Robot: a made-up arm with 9 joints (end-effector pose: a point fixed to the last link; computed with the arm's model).
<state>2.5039 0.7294 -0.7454 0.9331 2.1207 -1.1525 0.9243 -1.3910 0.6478</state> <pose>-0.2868 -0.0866 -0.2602 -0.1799 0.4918 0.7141 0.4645</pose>
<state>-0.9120 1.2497 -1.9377 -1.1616 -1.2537 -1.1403 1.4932 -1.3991 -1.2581</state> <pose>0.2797 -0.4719 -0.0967 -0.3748 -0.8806 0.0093 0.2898</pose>
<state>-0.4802 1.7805 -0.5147 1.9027 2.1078 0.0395 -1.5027 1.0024 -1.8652</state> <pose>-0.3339 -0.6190 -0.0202 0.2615 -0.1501 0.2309 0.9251</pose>
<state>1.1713 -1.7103 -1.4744 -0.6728 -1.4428 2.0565 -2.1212 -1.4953 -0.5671</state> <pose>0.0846 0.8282 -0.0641 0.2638 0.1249 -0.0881 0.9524</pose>
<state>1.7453 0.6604 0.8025 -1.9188 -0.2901 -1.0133 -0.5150 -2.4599 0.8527</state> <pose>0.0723 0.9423 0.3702 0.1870 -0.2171 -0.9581 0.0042</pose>
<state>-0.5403 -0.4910 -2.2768 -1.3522 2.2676 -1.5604 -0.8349 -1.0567 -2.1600</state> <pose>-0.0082 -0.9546 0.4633 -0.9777 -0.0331 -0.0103 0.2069</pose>
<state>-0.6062 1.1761 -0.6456 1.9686 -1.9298 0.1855 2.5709 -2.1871 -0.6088</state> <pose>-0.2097 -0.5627 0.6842 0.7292 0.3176 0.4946 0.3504</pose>
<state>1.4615 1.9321 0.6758 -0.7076 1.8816 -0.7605 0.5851 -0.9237 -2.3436</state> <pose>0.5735 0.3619 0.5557 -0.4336 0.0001 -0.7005 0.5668</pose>
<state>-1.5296 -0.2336 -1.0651 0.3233 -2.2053 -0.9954 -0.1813 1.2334 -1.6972</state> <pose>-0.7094 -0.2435 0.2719 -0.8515 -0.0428 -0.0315 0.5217</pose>
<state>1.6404 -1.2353 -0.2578 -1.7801 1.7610 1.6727 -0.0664 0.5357 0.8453</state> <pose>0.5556 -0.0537 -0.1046 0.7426 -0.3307 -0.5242 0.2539</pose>
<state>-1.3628 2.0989 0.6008 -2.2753 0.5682 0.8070 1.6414 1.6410 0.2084</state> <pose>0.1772 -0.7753 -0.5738 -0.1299 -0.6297 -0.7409 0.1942</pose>
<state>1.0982 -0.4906 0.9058 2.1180 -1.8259 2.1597 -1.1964 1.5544 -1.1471</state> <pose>-0.1214 0.8830 0.8312 0.7370 0.4815 -0.4668 0.0839</pose>
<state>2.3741 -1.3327 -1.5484 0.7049 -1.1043 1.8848 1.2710 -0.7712 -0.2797</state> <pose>-0.1169 0.6256 -0.6889 0.5281 -0.4610 0.6201 0.3523</pose>
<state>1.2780 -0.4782 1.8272 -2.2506 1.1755 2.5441 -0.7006 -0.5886 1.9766</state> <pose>-0.0761 0.9384 0.6683 -0.0711 -0.2230 0.0778 0.9691</pose>
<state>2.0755 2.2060 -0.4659 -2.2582 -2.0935 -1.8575 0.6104 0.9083 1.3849</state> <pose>-0.0192 0.8628 -1.1368 0.3361 0.5109 0.0788 0.7873</pose>
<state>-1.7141 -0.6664 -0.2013 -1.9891 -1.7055 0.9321 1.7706 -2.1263 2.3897</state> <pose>-0.1155 -1.0059 -0.2070 -0.5996 0.6658 0.4441 0.0018</pose>
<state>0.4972 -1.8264 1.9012 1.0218 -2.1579 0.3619 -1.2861 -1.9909 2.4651</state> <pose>0.1516 0.1068 0.6486 -0.5996 -0.2703 0.5818 0.4785</pose>
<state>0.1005 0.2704 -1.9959 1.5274 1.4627 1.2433 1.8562 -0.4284 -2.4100</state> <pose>0.4960 -0.0756 0.8656 0.6453 0.0736 0.6676 0.3640</pose>
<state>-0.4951 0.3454 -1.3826 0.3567 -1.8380 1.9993 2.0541 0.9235 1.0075</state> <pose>0.1905 -1.0543 0.3965 -0.3797 0.0168 -0.0276 0.9246</pose>
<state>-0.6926 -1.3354 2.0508 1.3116 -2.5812 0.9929 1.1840 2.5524 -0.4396</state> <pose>-0.3308 -0.7043 0.5612 -0.5844 -0.8111 0.0191 0.0141</pose>
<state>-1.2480 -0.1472 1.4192 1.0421 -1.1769 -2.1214 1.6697 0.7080 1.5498</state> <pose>0.4150 -0.8796 0.9443 0.1146 -0.7247 0.0744 0.6753</pose>
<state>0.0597 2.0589 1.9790 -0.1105 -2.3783 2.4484 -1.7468 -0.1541 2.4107</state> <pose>0.6934 -0.2881 0.5606 -0.7632 0.4434 -0.3363 0.3282</pose>
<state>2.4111 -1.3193 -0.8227 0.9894 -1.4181 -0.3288 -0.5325 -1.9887 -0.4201</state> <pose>0.1984 0.4671 -0.7187 0.4491 0.7675 -0.0611 0.4534</pose>
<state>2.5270 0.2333 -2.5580 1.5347 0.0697 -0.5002 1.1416 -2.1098 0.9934</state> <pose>-0.4804 0.3967 -0.7326 -0.6604 0.1507 -0.5967 0.4302</pose>
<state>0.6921 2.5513 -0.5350 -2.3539 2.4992 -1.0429 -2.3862 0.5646 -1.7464</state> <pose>-0.4046 0.8662 0.3705 -0.2970 0.1525 -0.7433 0.5797</pose>
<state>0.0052 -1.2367 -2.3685 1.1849 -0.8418 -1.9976 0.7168 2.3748 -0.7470</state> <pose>0.5759 0.5942 0.5561 0.8920 -0.4464 -0.0468 0.0544</pose>
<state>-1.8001 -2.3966 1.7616 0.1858 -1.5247 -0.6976 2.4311 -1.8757 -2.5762</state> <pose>0.0250 -0.5695 -0.5474 -0.7491 -0.3788 0.3713 0.3969</pose>
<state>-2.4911 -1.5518 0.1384 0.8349 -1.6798 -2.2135 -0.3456 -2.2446 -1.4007</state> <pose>0.1049 -0.8032 -0.6361 0.4648 -0.3046 -0.6569 0.5096</pose>
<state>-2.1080 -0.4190 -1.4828 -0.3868 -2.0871 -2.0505 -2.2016 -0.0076 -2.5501</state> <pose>-0.3942 0.1059 -0.4735 -0.6092 -0.1890 -0.4008 0.6576</pose>
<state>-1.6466 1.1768 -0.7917 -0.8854 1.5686 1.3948 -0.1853 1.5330 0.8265</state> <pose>0.1163 -0.2507 0.7523 -0.3920 -0.7643 0.1974 0.4725</pose>
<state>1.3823 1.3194 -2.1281 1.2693 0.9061 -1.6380 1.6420 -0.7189 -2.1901</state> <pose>-0.5770 1.0262 0.2046 -0.7191 -0.0810 0.3514 0.5940</pose>
